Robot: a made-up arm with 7 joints. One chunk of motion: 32 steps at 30 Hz.
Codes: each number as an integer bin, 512 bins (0 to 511) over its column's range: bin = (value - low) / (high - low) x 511, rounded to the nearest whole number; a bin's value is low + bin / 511 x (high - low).
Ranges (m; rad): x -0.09..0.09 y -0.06..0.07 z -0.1..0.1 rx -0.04..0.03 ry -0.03..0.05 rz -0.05..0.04
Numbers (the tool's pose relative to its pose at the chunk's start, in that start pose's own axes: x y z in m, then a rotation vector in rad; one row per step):
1: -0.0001 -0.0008 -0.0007 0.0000 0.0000 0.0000
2: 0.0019 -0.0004 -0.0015 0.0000 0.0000 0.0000
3: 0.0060 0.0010 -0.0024 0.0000 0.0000 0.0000
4: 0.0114 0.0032 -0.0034 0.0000 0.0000 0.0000
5: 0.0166 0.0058 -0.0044 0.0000 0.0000 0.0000
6: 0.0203 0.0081 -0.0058 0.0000 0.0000 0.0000
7: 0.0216 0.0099 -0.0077 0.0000 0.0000 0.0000
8: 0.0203 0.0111 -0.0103 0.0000 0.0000 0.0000
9: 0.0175 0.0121 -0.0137 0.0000 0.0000 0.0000
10: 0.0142 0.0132 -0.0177 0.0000 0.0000 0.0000
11: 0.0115 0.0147 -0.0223 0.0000 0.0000 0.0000
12: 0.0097 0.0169 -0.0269 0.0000 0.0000 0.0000
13: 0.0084 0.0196 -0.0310 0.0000 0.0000 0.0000
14: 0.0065 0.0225 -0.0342 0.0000 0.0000 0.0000
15: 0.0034 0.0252 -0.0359 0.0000 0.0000 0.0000
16: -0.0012 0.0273 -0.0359 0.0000 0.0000 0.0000
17: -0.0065 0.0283 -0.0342 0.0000 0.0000 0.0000
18: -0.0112 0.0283 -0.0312 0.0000 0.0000 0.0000
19: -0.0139 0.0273 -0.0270 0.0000 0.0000 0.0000
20: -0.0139 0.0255 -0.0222 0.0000 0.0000 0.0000
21: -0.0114 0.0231 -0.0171 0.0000 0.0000 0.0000
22: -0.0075 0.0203 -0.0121 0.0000 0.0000 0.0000
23: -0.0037 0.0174 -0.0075 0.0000 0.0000 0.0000
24: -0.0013 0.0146 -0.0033 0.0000 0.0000 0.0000
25: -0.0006 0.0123 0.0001 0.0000 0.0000 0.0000
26: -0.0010 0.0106 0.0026 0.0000 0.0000 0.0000
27: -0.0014 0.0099 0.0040 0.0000 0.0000 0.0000
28: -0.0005 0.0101 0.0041 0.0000 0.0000 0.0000
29: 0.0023 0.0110 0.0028 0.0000 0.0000 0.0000
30: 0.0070 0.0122 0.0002 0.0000 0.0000 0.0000
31: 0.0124 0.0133 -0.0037 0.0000 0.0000 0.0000
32: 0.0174 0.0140 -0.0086 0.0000 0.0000 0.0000
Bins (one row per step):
1: 255 233 254 292 192 284
2: 261 234 252 292 192 284
3: 273 240 249 292 192 284
4: 288 248 247 292 192 284
5: 303 259 244 292 192 284
6: 313 268 241 292 192 284
7: 317 275 236 292 192 284
8: 313 279 229 292 192 284
9: 305 283 220 292 192 284
10: 296 288 210 292 192 284
11: 288 294 199 292 192 284
12: 283 302 187 292 192 284
13: 279 313 176 292 192 284
14: 274 324 168 292 192 284
15: 265 335 164 292 192 284
16: 252 343 164 292 192 284
17: 237 347 168 292 192 284
18: 224 347 176 292 192 284
19: 216 343 187 292 192 284
20: 216 336 199 292 192 284
21: 223 327 212 292 192 284
22: 234 316 225 292 192 284
23: 245 304 236 292 192 284
24: 252 293 247 292 192 284
25: 254 284 256 292 192 284
26: 253 278 262 292 192 284
27: 252 275 266 292 192 284
28: 254 276 266 292 192 284
29: 262 279 263 292 192 284
30: 275 284 256 292 192 284
31: 291 288 246 292 192 284
32: 305 291 234 292 192 284

